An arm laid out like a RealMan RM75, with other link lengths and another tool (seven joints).
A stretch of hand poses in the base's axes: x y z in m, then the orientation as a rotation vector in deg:
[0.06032, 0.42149, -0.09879, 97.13, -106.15, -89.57]
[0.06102, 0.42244, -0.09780, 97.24, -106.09, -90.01]
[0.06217, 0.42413, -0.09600, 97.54, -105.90, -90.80]
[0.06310, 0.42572, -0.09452, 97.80, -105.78, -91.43]
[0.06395, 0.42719, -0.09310, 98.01, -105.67, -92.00]
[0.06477, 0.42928, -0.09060, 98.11, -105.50, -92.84]
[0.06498, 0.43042, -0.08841, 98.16, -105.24, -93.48]
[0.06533, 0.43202, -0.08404, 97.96, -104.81, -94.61]
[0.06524, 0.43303, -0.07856, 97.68, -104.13, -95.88]
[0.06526, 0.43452, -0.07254, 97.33, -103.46, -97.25]
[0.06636, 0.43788, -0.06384, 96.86, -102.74, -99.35]
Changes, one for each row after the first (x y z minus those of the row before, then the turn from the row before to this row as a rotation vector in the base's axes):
[0.00070, 0.00095, 0.00099, 0.35, -0.02, -0.09]
[0.00115, 0.00169, 0.00180, 0.67, -0.07, -0.09]
[0.00093, 0.00159, 0.00148, 0.54, -0.09, -0.09]
[0.00085, 0.00147, 0.00142, 0.48, -0.06, -0.08]
[0.00082, 0.00209, 0.00250, 0.63, 0.06, -0.15]
[0.00021, 0.00114, 0.00219, 0.48, 0.11, -0.02]
[0.00035, 0.00160, 0.00437, 0.74, 0.38, -0.10]
[-0.00009, 0.00101, 0.00548, 0.82, 0.54, 0.02]
[0.00002, 0.00149, 0.00602, 0.87, 0.58, -0.04]
[0.00110, 0.00336, 0.00870, 1.35, 0.70, -0.28]

